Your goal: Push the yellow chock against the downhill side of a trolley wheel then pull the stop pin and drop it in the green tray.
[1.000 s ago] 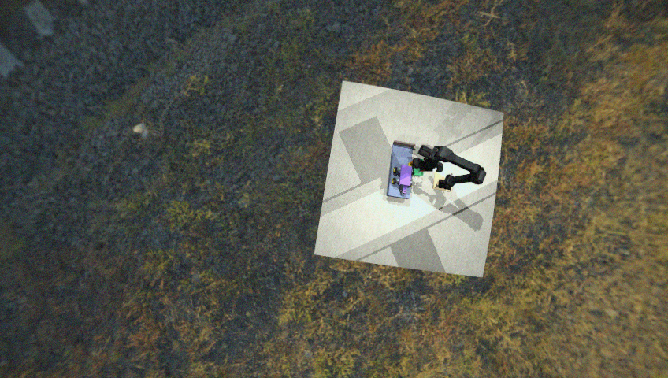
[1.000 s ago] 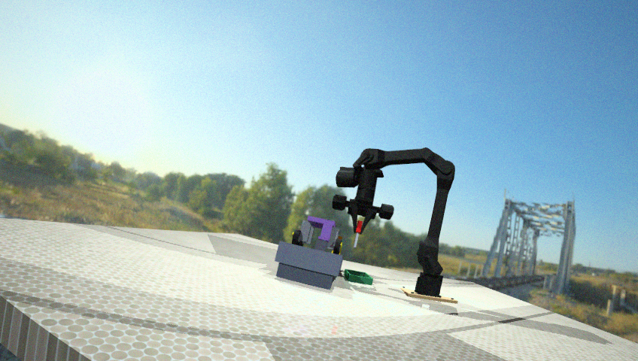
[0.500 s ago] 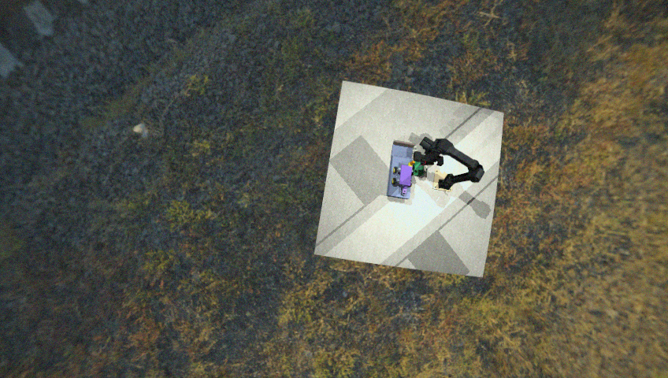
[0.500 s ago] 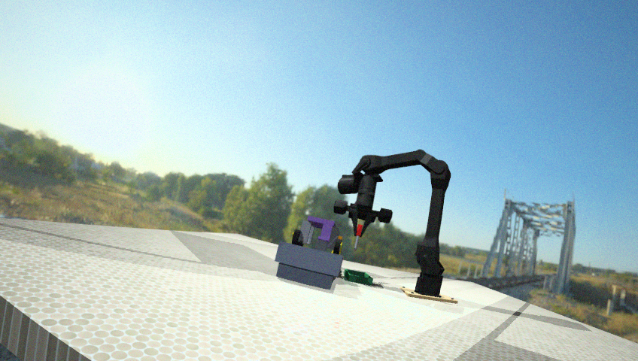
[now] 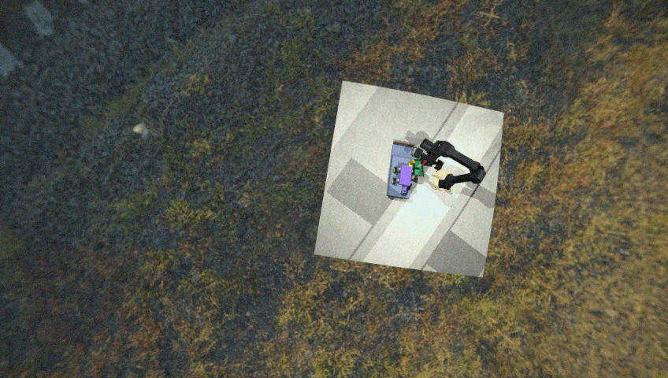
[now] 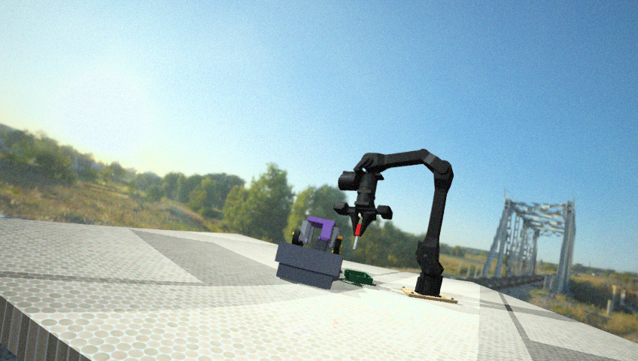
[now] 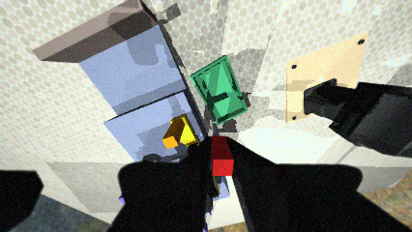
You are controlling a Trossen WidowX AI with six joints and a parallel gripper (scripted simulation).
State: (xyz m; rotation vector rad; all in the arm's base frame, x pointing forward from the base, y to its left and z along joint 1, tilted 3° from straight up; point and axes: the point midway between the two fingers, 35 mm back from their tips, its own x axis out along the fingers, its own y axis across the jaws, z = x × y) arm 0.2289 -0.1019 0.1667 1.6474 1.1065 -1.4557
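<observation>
Right now the red-headed stop pin is right at my gripper tip. From my gripper tip the other things lie so: yellow chock (50 mm below, 50 mm ahead, 20 mm to the left); then purple trolley (110 mm ahead, 100 mm to the left, 30 mm below); then tray (140 mm below, 30 mm behind).
</observation>
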